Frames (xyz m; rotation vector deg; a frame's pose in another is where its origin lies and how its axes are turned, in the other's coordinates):
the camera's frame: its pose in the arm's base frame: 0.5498 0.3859 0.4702 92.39 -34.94 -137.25
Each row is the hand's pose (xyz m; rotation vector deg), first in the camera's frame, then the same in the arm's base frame.
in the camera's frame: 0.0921 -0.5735 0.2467 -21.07 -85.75 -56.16
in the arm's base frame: 0.3277 0.9223 0.2228 17.87 -25.82 137.70
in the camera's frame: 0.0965 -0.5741 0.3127 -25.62 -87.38 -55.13
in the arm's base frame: 0.2654 0.9363 0.2402 20.99 -29.65 139.38
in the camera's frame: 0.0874 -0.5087 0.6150 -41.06 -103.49 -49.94
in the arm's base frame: -0.0131 0.9503 0.3742 45.60 -41.24 139.81
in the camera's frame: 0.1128 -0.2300 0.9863 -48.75 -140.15 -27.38
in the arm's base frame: -0.3835 0.7757 0.5945 96.94 -35.09 128.48
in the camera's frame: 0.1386 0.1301 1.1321 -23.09 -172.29 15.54
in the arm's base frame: -0.5527 0.4762 0.7770 139.48 7.85 103.30
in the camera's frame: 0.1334 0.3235 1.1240 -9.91 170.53 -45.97
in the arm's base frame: -0.5568 0.3028 0.8630 149.44 48.40 82.77
